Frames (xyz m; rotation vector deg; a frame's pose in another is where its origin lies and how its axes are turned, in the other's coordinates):
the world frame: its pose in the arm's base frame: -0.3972 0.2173 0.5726 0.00 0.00 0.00
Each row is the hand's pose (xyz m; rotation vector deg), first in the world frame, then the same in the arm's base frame.
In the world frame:
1: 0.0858 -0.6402 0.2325 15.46 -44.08 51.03
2: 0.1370 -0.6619 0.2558 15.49 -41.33 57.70
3: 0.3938 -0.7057 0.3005 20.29 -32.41 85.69
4: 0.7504 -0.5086 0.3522 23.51 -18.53 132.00
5: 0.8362 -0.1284 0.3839 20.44 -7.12 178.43
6: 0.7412 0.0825 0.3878 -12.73 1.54 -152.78
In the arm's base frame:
1: -0.3114 -0.4229 0.8051 15.46 -44.08 51.03
2: -0.2602 -0.4446 0.8284 15.49 -41.33 57.70
3: -0.0034 -0.4884 0.8731 20.29 -32.41 85.69
4: 0.3532 -0.2913 0.9248 23.51 -18.53 132.00
5: 0.4390 0.0889 0.9565 20.44 -7.12 178.43
6: 0.3440 0.2998 0.9604 -12.73 1.54 -152.78

